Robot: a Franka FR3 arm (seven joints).
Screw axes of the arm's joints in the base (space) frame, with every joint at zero. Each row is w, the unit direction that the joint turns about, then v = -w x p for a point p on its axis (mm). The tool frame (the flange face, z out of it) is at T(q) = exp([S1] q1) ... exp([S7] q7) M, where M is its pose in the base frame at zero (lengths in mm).
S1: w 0 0 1 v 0.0 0.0 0.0
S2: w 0 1 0 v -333.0 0.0 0.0
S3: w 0 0 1 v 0.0 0.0 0.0
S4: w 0 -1 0 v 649.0 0.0 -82.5
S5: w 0 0 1 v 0.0 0.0 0.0
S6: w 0 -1 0 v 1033.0 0.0 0.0
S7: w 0 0 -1 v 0.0 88.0 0.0
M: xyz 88.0 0.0 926.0 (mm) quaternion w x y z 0 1 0 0
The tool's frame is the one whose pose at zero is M.
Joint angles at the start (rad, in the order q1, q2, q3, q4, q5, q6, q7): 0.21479 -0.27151 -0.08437 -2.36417 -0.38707 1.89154 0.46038
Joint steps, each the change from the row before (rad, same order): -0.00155 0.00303 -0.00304 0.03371 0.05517 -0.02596 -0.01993; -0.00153 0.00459 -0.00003 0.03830 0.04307 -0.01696 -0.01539; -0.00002 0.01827 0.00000 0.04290 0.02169 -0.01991 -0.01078; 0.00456 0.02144 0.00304 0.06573 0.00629 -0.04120 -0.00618; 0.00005 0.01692 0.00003 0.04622 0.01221 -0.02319 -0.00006; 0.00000 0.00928 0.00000 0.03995 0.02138 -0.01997 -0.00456
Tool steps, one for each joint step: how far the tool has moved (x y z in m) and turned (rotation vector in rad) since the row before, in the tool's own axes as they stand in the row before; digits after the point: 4 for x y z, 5 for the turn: 0.0032 0.0025 -0.0109 0.04641 -0.02076 0.01121; 0.0046 0.0011 -0.0140 0.04099 -0.00275 0.00830; 0.0071 -0.0005 -0.0106 0.01760 -0.00396 0.00215; 0.0080 -0.0008 -0.0189 0.00088 0.00286 0.00016; 0.0065 0.0005 -0.0123 0.01036 0.00101 0.01010; 0.0041 0.0004 -0.0129 0.02129 0.00149 0.00672
